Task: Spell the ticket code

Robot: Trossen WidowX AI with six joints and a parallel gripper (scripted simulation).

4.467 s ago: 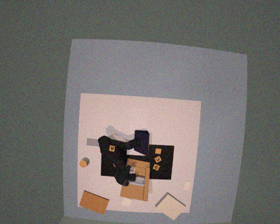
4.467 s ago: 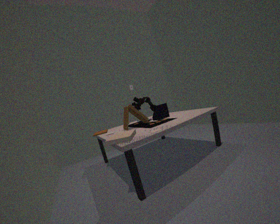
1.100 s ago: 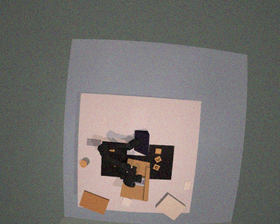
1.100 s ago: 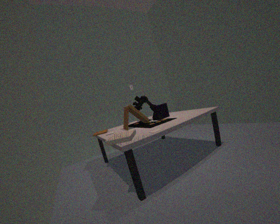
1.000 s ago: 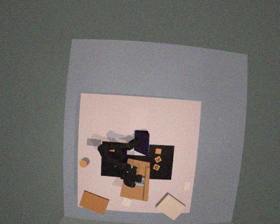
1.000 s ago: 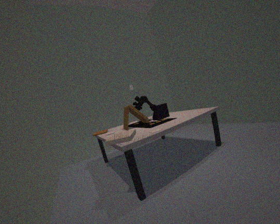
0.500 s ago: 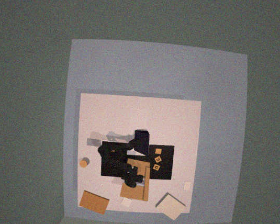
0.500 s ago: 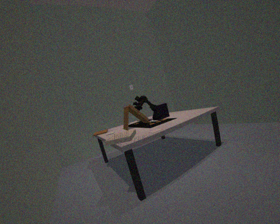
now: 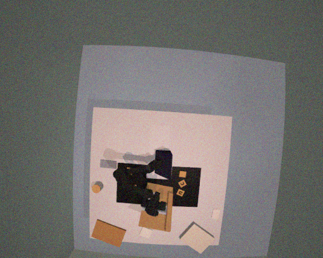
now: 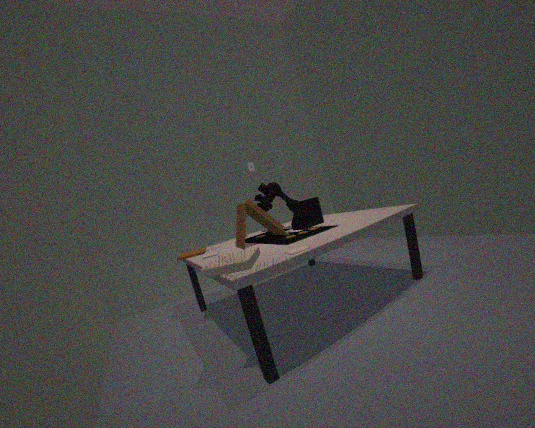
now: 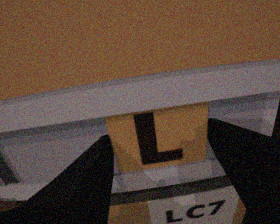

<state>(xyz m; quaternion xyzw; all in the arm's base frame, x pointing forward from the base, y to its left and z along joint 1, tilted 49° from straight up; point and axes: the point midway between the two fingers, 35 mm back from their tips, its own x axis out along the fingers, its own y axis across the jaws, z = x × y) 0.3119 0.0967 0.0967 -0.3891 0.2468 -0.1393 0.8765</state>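
My gripper tip is 60 mm past the white ticket, 20 mm to the left of it and 70 mm above it. Also, from my gripper tip: grey block 250 mm behind, 460 mm to the right, 170 mm below; then black mat 150 mm behind, 30 mm to the left, 170 mm below; then letter tile right at my gripper tip.
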